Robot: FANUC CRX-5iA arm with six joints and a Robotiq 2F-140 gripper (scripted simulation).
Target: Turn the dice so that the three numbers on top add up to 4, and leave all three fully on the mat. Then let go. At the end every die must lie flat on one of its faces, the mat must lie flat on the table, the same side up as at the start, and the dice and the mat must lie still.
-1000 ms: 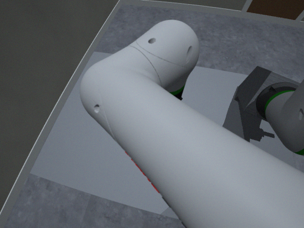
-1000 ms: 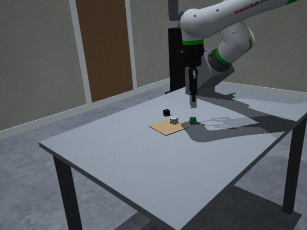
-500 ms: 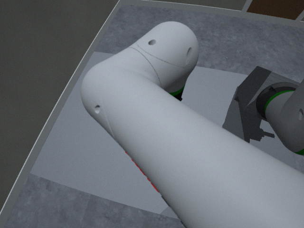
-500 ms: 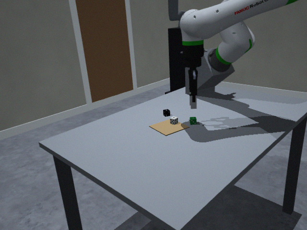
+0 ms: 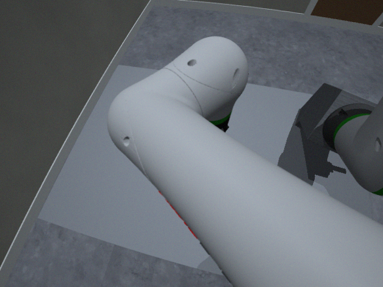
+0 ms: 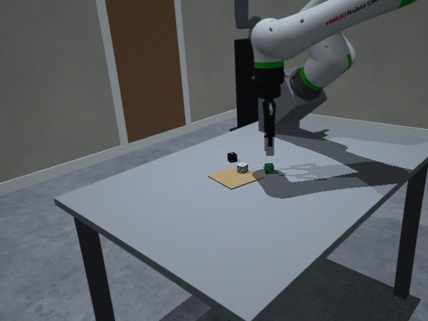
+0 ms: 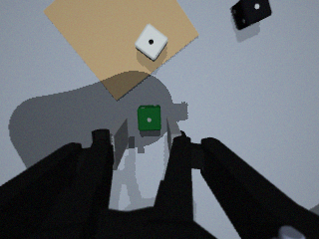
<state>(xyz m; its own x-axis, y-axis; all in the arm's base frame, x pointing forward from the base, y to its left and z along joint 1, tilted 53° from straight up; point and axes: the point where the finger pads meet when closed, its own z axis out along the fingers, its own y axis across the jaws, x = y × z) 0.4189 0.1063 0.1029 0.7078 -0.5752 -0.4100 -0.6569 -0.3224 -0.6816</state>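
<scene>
Now: hand 9 cm above the green die. Round my hand: tan mat: 11 cm ahead, 10 cm below, 6 cm to the right; then white die: 9 cm below, 7 cm to the right, 6 cm ahead; then black die: 18 cm to the right, 9 cm below, 1 cm ahead.
</scene>
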